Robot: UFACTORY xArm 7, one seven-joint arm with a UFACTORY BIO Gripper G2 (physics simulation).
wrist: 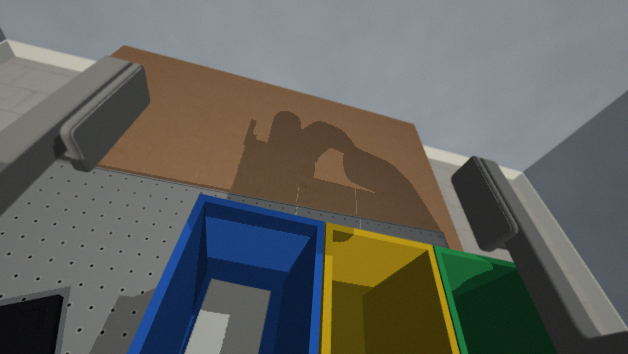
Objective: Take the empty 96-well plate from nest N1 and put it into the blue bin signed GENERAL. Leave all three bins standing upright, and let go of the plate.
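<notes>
The blue bin stands upright at the lower middle of the wrist view, its near end cut off by the frame. Inside it, low down, lies a flat pale grey plate, partly in bright light; its wells do not show, and its lower part is outside the view. My gripper is open wide and empty, its fingers apart on either side of the view, above the bins and clear of the plate. The GENERAL sign and nest N1 do not show.
The yellow bin stands upright right of the blue one, and the green bin upright right of that. A perforated grey deck carries a black object at lower left. A brown table top lies behind the bins, with the arm's shadow on it.
</notes>
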